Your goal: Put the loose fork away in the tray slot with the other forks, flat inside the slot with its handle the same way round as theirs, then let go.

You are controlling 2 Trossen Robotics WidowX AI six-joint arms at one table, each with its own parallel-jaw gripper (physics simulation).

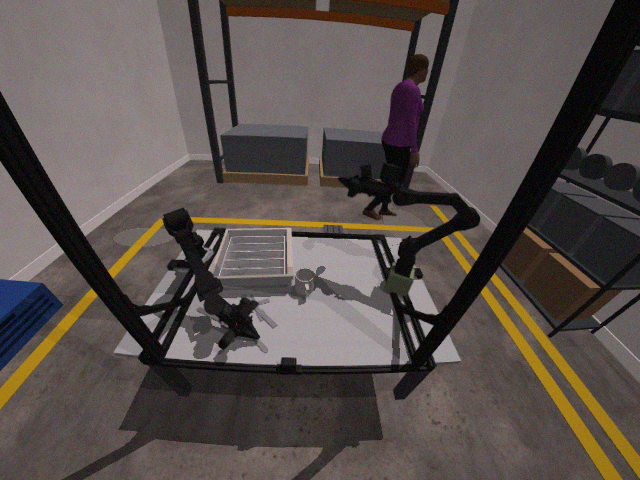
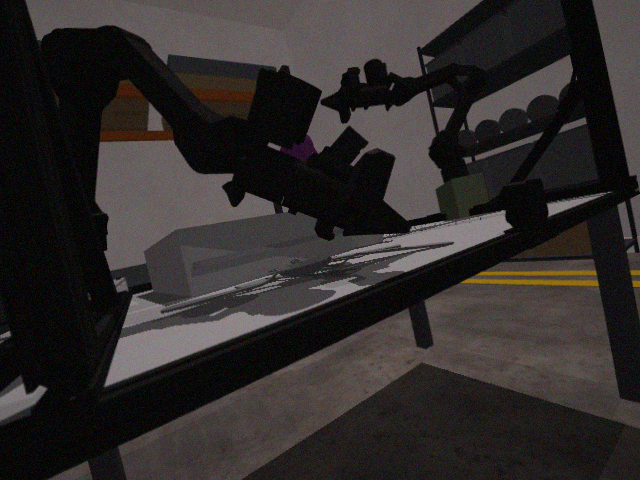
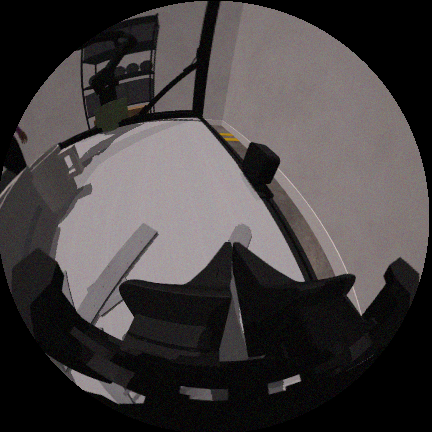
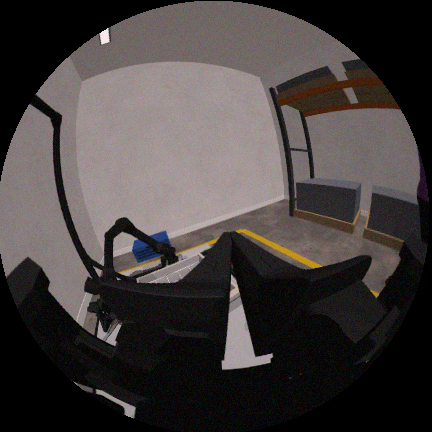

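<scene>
My left gripper (image 1: 256,336) (image 2: 408,226) (image 3: 230,247) is shut, fingertips together, low over the table among loose cutlery. A grey handle with a rounded end (image 1: 263,346) (image 3: 241,234) shows just past its fingertips; the rest is hidden behind the fingers. A wider, square-ended grey handle (image 1: 267,317) (image 3: 120,270) lies beside it. I cannot tell which piece is the loose fork. The slotted tray (image 1: 290,253) (image 2: 170,268) stands behind the left gripper; forks inside cannot be made out. My right gripper (image 1: 341,179) (image 2: 322,101) (image 4: 228,237) is shut and empty, high above the table.
A grey mug (image 1: 305,282) stands right beside the tray's near right corner. A green block (image 1: 399,280) (image 2: 462,195) is at the right arm's base. A black frame bar with a small black box (image 1: 288,364) (image 3: 261,163) runs along the near table edge.
</scene>
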